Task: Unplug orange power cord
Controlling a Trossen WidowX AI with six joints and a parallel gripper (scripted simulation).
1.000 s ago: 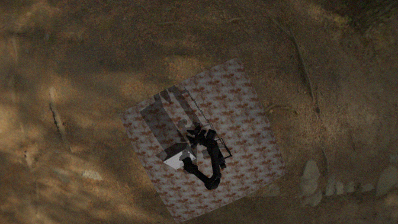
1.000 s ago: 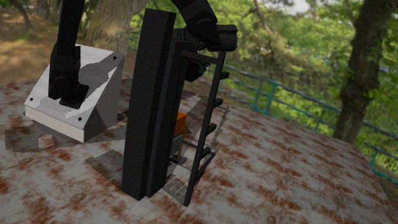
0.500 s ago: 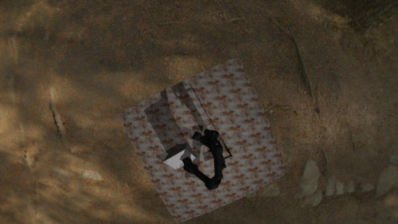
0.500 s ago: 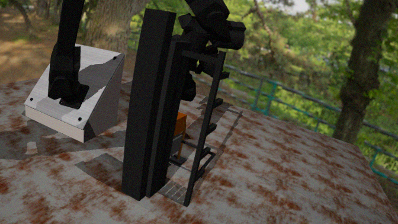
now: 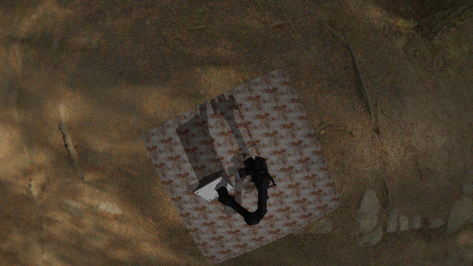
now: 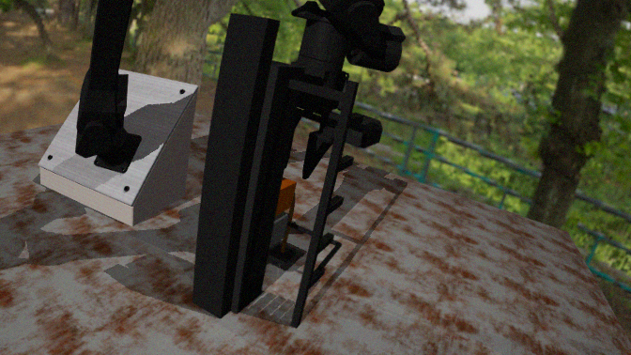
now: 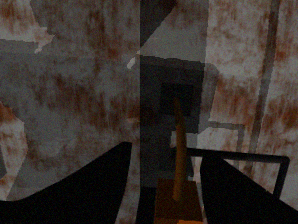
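Right now the orange plug is 80 mm to the right of my gripper tip.
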